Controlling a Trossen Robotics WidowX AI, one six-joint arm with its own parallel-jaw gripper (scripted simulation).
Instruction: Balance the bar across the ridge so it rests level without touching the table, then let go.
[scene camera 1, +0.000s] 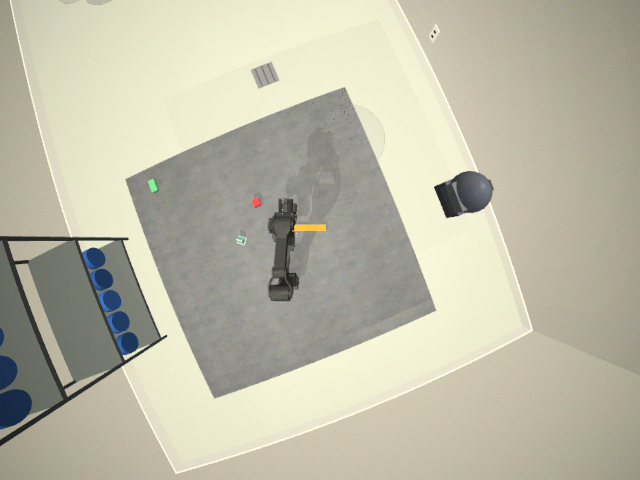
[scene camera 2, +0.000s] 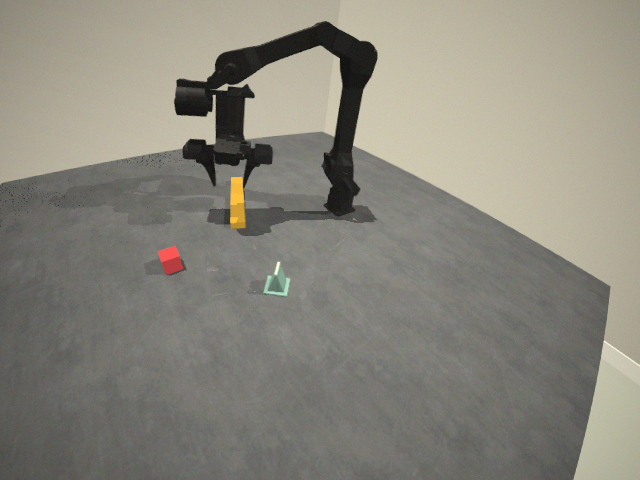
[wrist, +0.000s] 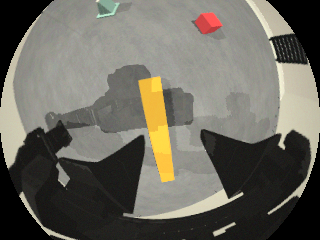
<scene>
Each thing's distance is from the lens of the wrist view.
my gripper (wrist: 173, 136): 10 cm
orange bar (wrist: 153, 100): 14 cm
</scene>
